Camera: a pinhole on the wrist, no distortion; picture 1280 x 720 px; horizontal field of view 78.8 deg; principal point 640.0 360.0 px. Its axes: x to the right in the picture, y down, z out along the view. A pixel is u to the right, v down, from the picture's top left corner.
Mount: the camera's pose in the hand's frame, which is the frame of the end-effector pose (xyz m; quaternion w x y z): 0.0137 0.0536 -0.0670 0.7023 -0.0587 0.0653 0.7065
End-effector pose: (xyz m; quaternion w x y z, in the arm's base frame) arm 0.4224 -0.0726 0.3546 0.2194 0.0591 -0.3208 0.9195
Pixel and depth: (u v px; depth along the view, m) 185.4 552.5 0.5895
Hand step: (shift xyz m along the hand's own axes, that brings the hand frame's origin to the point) -0.1244 -0.1828 0.5749
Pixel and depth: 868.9 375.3 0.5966
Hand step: 0.0060 0.3303 0.4899
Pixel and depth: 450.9 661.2 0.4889
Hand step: -0.1702 0.0212 0.4369
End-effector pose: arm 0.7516 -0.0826 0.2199 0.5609 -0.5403 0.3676 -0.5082
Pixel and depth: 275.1 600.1 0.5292
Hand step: -0.1431 -0.0988 0.4989
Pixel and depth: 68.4 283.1 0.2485
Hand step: 0.0416 -0.0824 0.2093
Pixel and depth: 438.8 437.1 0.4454
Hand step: -0.0257 0.0179 0.3921
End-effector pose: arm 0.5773 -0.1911 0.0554 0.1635 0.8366 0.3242 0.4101
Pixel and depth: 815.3 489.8 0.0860
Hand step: 0.0000 0.0876 0.0144
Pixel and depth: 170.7 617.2 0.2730
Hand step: -0.0729 -0.0611 0.2314
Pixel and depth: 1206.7 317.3 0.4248
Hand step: 0.0386 0.4321 0.2971
